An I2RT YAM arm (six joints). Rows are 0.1 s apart.
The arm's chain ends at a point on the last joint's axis. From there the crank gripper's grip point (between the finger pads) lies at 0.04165 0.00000 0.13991 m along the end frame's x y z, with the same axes.
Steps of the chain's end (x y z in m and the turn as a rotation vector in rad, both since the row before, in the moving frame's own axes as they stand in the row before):
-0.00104, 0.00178, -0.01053, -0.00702, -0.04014, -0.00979
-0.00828, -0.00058, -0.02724, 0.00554, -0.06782, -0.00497
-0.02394, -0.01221, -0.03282, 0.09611, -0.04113, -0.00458
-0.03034, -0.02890, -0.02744, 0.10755, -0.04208, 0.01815
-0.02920, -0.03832, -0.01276, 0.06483, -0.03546, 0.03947
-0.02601, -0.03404, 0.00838, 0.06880, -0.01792, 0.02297
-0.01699, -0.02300, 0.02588, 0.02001, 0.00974, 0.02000
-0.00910, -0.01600, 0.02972, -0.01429, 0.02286, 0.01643
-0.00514, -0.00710, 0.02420, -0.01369, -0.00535, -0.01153
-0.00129, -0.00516, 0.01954, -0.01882, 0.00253, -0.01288
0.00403, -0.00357, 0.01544, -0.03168, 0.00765, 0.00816
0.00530, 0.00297, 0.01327, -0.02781, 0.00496, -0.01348
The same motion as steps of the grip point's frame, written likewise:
-0.00669, 0.00239, -0.00897, -0.00702, -0.04014, -0.00979
-0.01786, -0.00155, -0.02474, 0.00554, -0.06782, -0.00497
-0.02975, -0.02589, -0.03188, 0.09611, -0.04113, -0.00458
-0.03612, -0.04331, -0.02658, 0.10755, -0.04208, 0.01815
-0.03404, -0.04588, -0.01161, 0.06483, -0.03546, 0.03947
-0.02842, -0.04276, 0.00881, 0.06880, -0.01792, 0.02297
-0.01561, -0.02495, 0.02545, 0.02001, 0.00974, 0.02000
-0.00594, -0.01330, 0.02871, -0.01429, 0.02286, 0.01643
-0.00588, -0.00566, 0.02441, -0.01369, -0.00535, -0.01153
-0.00092, -0.00307, 0.01941, -0.01882, 0.00253, -0.01288
0.00508, 0.00120, 0.01504, -0.03168, 0.00765, 0.00816
0.00602, 0.00629, 0.01302, -0.02781, 0.00496, -0.01348

